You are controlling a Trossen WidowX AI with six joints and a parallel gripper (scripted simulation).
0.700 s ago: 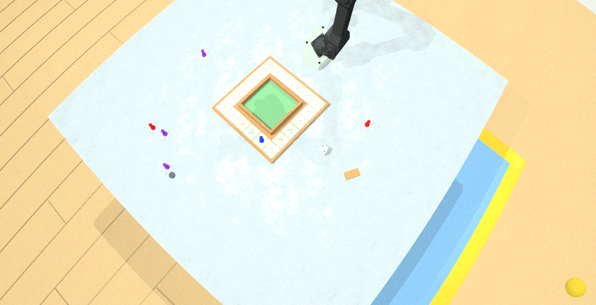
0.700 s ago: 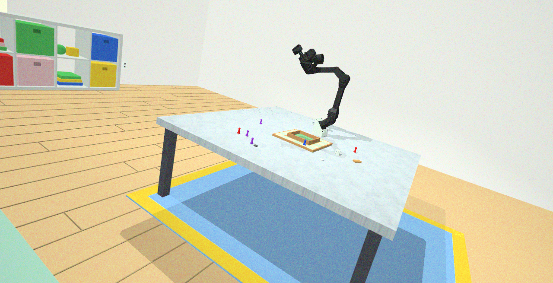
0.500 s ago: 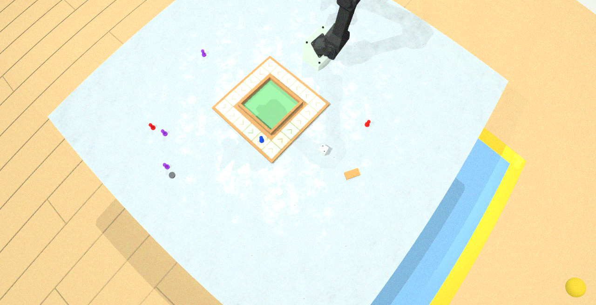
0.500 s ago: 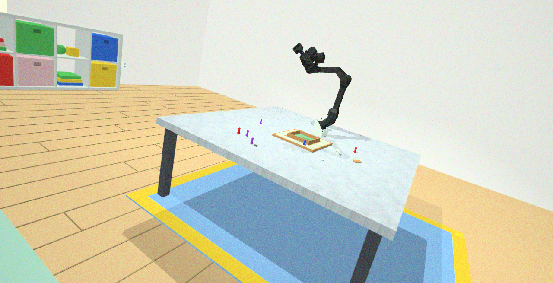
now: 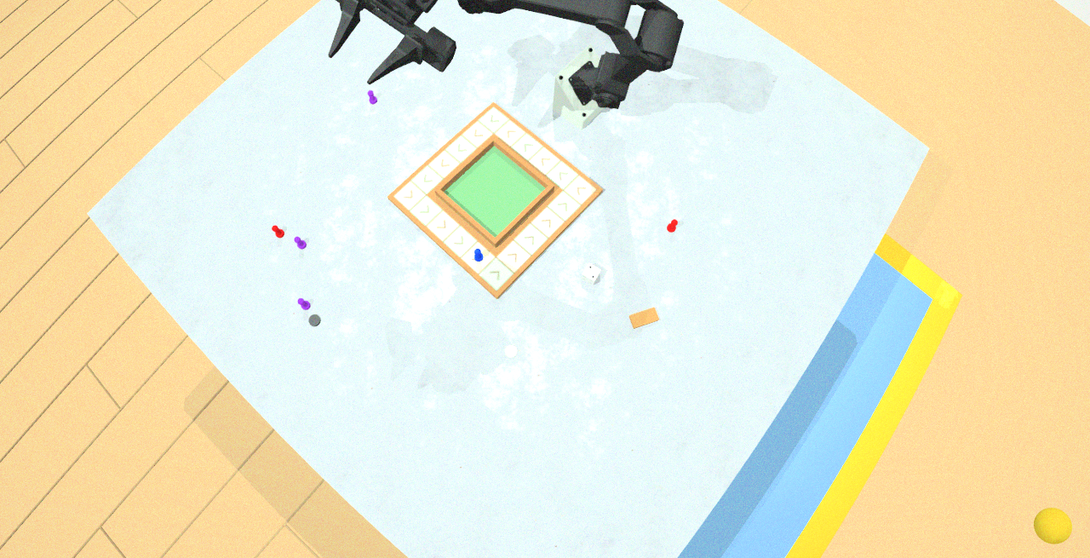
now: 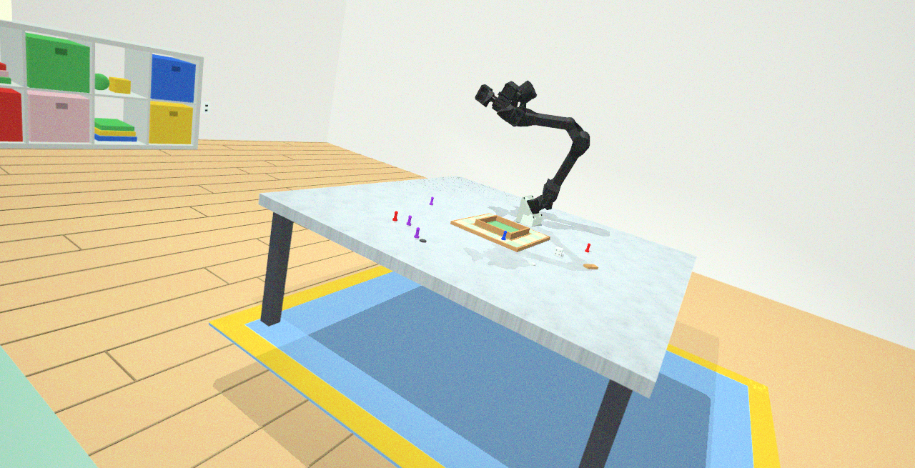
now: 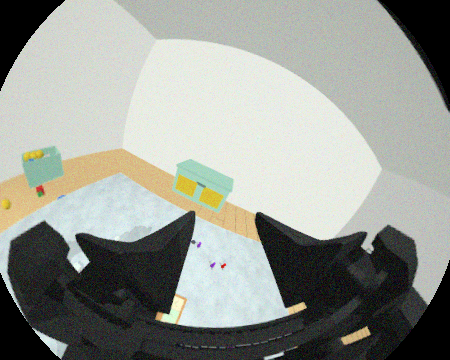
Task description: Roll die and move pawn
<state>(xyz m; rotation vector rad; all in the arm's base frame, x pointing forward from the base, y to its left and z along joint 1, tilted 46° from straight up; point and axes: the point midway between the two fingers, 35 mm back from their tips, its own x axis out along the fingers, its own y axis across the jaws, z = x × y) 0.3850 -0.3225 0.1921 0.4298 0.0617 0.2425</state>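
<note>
My gripper tip is 43 cm above the white die, 33 cm to the right of it and 14 cm past it. The rest, counted from my gripper tip: green dice tray 44 cm below, 14 cm behind, 9 cm to the left; orange tile 45 cm to the left, 44 cm below, 14 cm behind; blue pawn 42 cm below, 16 cm to the left, 3 cm behind.
</note>
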